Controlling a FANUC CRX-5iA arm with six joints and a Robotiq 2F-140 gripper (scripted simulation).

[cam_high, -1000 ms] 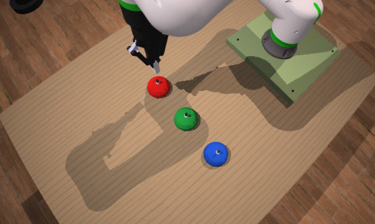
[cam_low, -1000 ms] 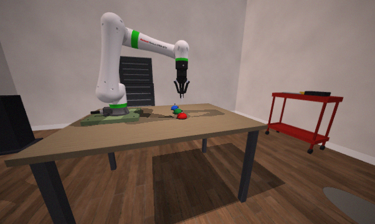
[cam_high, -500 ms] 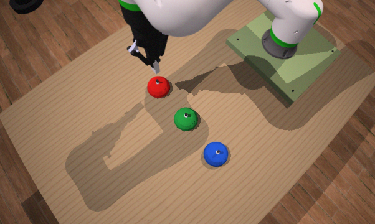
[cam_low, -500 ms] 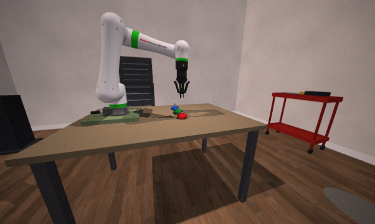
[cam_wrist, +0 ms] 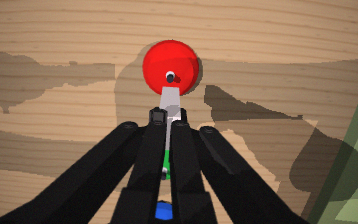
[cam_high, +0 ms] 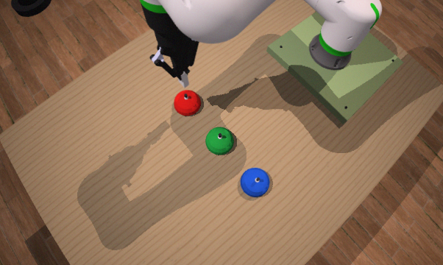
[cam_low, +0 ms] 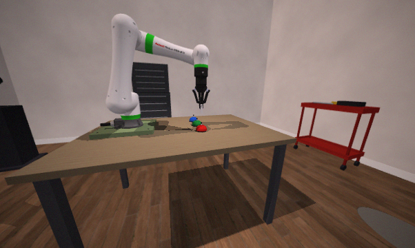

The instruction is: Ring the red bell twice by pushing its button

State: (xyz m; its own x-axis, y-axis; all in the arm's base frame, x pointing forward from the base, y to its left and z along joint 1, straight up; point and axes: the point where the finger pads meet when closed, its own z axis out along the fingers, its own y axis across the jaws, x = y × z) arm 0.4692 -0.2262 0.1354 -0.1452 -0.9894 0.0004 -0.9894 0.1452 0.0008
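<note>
Now: the red bell 130 mm below my hand. The rest, counted from my hand: blue bell 310 mm to the left, 130 mm below, 50 mm ahead; then green bell 160 mm to the left, 130 mm below, 20 mm ahead.
</note>
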